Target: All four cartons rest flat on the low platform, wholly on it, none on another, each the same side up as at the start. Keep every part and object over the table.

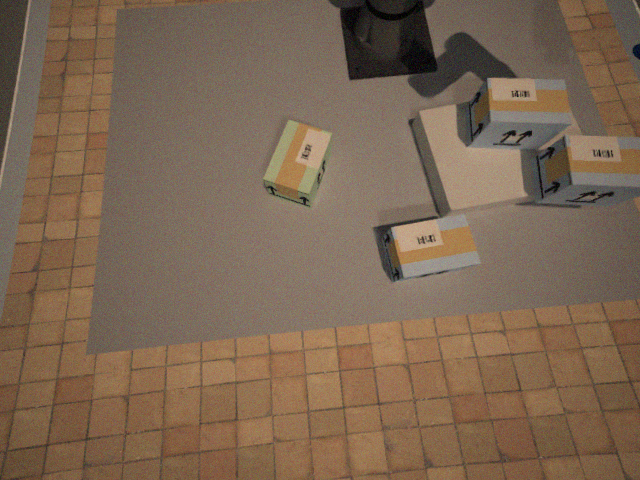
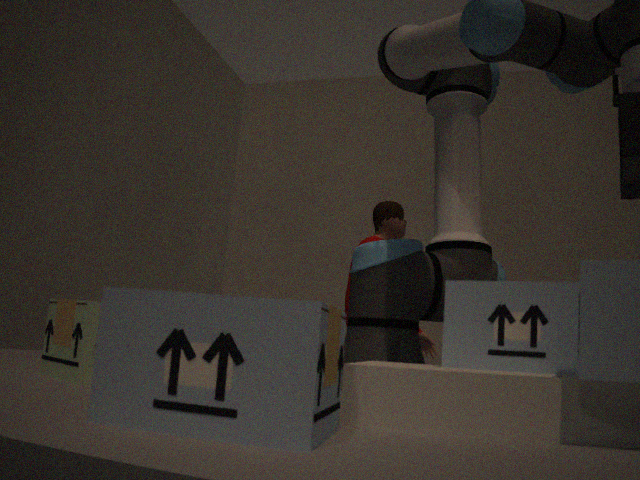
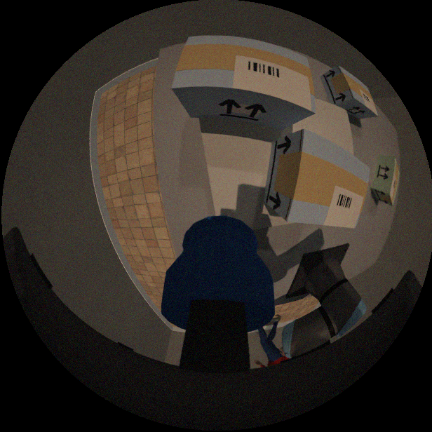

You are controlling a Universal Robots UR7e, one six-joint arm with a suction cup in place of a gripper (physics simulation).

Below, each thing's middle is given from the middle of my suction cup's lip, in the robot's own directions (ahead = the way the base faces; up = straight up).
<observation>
My suction cup is now 180 mm above the low platform (image 1: 464,180), 130 mm to the left of it and 80 mm short of it.
</observation>
